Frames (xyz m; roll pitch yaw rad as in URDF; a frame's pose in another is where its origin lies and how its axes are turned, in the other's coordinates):
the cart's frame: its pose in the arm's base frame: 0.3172 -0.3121 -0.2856 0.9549 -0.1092 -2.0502
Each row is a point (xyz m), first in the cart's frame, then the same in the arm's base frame.
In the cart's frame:
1: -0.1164 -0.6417 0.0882
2: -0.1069 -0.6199 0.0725
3: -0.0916 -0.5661 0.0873
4: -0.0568 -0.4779 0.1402
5: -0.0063 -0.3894 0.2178
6: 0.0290 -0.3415 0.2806
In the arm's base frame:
1: -0.0460 -0.0510 -0.7683
2: -0.0274 -0.0702 -0.7586
3: -0.0149 -0.0874 -0.7048
4: -0.0188 -0.1118 -0.5990
5: -0.0469 -0.1394 -0.4772
6: -0.0802 -0.1523 -0.3984

